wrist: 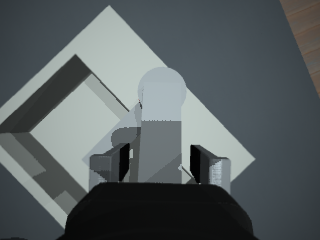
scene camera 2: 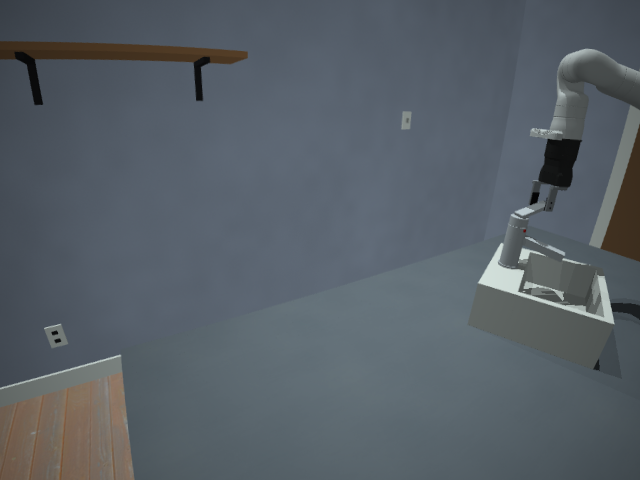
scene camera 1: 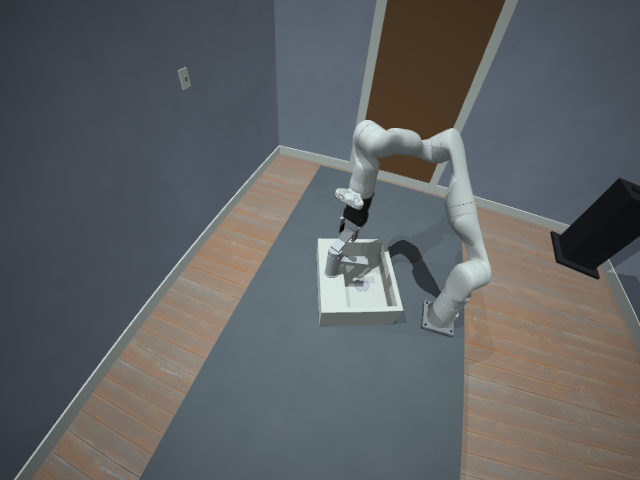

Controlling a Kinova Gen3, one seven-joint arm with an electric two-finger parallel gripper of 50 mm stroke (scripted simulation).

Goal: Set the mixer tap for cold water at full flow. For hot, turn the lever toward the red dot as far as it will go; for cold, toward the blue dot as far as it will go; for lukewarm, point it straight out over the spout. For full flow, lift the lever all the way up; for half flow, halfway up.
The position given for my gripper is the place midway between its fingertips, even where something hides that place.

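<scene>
Looking at the white basin (scene camera 2: 503, 305), I find it again in the wrist view (wrist: 73, 102). The grey mixer tap (scene camera 2: 515, 238) is visible to me as well, and the wrist view (wrist: 128, 128) shows that tap too. As for my gripper (scene camera 2: 540, 207), it can also be seen in the wrist view (wrist: 159, 157).
</scene>
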